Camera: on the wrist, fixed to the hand. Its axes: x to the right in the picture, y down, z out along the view.
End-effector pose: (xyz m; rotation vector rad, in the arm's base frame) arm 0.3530 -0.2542 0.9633 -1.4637 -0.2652 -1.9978
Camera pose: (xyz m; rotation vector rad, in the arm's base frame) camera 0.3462 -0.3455 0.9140 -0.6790 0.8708 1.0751
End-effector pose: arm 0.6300 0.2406 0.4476 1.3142 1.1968 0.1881
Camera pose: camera 0.6117 0.3032 0.5286 1.6734 -2.2479 1.1995
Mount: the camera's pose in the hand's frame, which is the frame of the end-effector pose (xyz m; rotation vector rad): -0.0096 0.0767 -0.0696 -0.1603 0.9547 -2.9704
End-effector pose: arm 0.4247 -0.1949 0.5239 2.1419 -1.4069 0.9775
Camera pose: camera 0.3293 -0.1752 0.5603 0.8792 1.8311 0.0545
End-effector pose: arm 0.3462 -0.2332 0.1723 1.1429 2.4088 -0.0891
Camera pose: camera 0.3819 -0.1726 0.2489 2.2384 -1.2817 0.1375
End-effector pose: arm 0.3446 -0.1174 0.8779 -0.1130 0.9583 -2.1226
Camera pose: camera 0.3733 -0.1002 0.7794 0.2559 -0.2563 0.7757
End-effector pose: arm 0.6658 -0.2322 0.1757 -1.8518 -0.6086 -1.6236
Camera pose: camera 0.6670 -0.3352 0.1611 -0.9091 1.2866 1.2176
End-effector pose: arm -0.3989 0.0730 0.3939 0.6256 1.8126 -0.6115
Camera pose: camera -0.3917 0.1746 0.4152 1.6507 -1.0664 0.9645
